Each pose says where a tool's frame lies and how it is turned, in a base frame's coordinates. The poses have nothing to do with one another.
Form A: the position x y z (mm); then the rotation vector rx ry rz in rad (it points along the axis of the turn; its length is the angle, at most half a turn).
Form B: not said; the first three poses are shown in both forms.
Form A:
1: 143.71, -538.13, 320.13, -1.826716, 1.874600, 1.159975
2: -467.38, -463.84, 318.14, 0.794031, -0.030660, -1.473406
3: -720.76, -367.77, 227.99, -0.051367, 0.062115, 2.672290
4: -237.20, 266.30, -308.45, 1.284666, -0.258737, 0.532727
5: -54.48, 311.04, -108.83, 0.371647, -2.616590, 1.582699
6: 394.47, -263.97, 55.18, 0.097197, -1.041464, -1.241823
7: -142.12, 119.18, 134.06, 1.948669, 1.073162, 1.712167
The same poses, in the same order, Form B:
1: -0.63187, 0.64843, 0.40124, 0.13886, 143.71, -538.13, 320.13
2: 0.35226, -0.01360, -0.65365, 0.66969, -467.38, -463.84, 318.14
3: -0.01869, 0.02260, 0.97229, 0.23191, -720.76, -367.77, 227.99
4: 0.59010, -0.11885, 0.24470, 0.76012, -237.20, 266.30, -308.45
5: 0.12059, -0.84900, 0.51354, 0.03053, -54.48, 311.04, -108.83
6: 0.04343, -0.46539, -0.55492, 0.68818, 394.47, -263.97, 55.18
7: 0.68448, 0.37696, 0.60141, 0.16641, -142.12, 119.18, 134.06
